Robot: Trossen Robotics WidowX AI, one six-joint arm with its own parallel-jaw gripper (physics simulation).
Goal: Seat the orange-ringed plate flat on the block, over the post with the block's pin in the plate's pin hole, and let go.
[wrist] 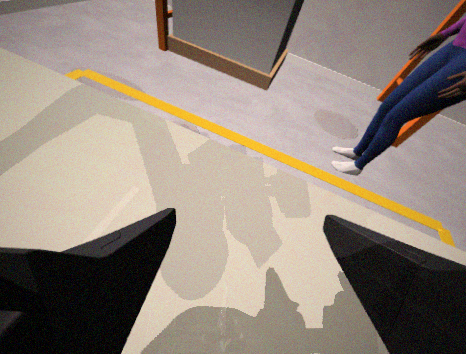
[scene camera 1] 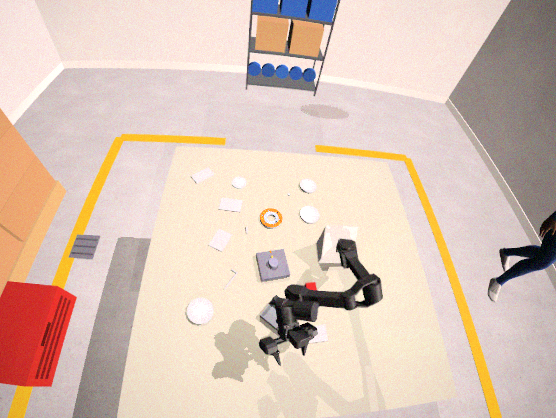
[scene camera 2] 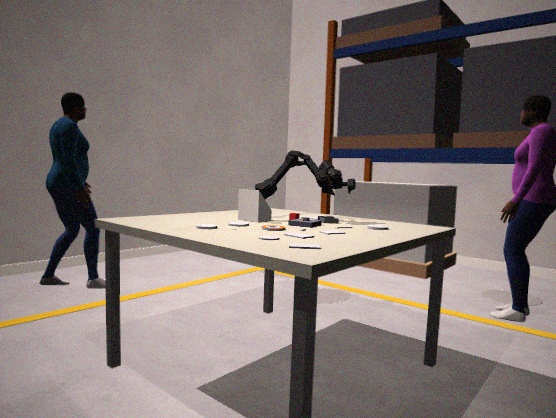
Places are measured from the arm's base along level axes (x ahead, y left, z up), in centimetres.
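Pixels of known places: gripper, between the fingertips: (wrist: pixel 250 218) (scene camera 1: pixel 292 360) (scene camera 2: pixel 341 194); arm's base, origin of its link: (scene camera 1: pixel 344 245) (scene camera 2: pixel 253 201).
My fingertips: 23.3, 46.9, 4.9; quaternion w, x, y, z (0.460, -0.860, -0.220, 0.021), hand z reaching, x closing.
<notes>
For each thing: its top centre in the pictures, then the offset to it from my fingertips, as dx, dy, dz. "*": a spot on its surface instead.
- orange-ringed plate, centre of its top: (scene camera 2: pixel 273 226) (scene camera 1: pixel 271 217) +8.4, -63.3, -13.6
- square grey block, centre of its top: (scene camera 1: pixel 273 262) (scene camera 2: pixel 305 217) +6.5, -39.3, -10.8
- pin, a spot on its surface: (scene camera 1: pixel 271 254) * +7.5, -43.4, -12.3
- red block, centre of its top: (scene camera 1: pixel 311 287) (scene camera 2: pixel 294 213) -9.6, -29.4, -10.7
- dark grey tray-like piece, centre of its top: (scene camera 1: pixel 278 316) (scene camera 2: pixel 328 217) +3.5, -16.8, -12.2
The orange-ringed plate (scene camera 1: pixel 263 219) (scene camera 2: pixel 267 228) lies flat on the table, behind the block and apart from it in scene camera 1. The square grey block (scene camera 1: pixel 280 274) (scene camera 2: pixel 305 224) sits near the middle of the table. Its round post (scene camera 1: pixel 273 263) stands upright and bare, with a small orange mark that looks like the pin (scene camera 1: pixel 271 254) beside it. My gripper (scene camera 1: pixel 291 358) (scene camera 2: pixel 342 190) (wrist: pixel 250 218) is open and empty, high above the table's front part, well away from plate and block. Plate and block do not show in the wrist view.
A red block (scene camera 1: pixel 310 286) (scene camera 2: pixel 294 216) and a dark grey tray-like piece (scene camera 1: pixel 269 316) (scene camera 2: pixel 328 219) lie near the arm. White discs (scene camera 1: pixel 309 214) (scene camera 1: pixel 200 311), white cards (scene camera 1: pixel 230 204) (scene camera 1: pixel 220 240) and thin rods lie around. The arm stands on a pale pedestal (scene camera 1: pixel 327 250) (scene camera 2: pixel 248 205).
</notes>
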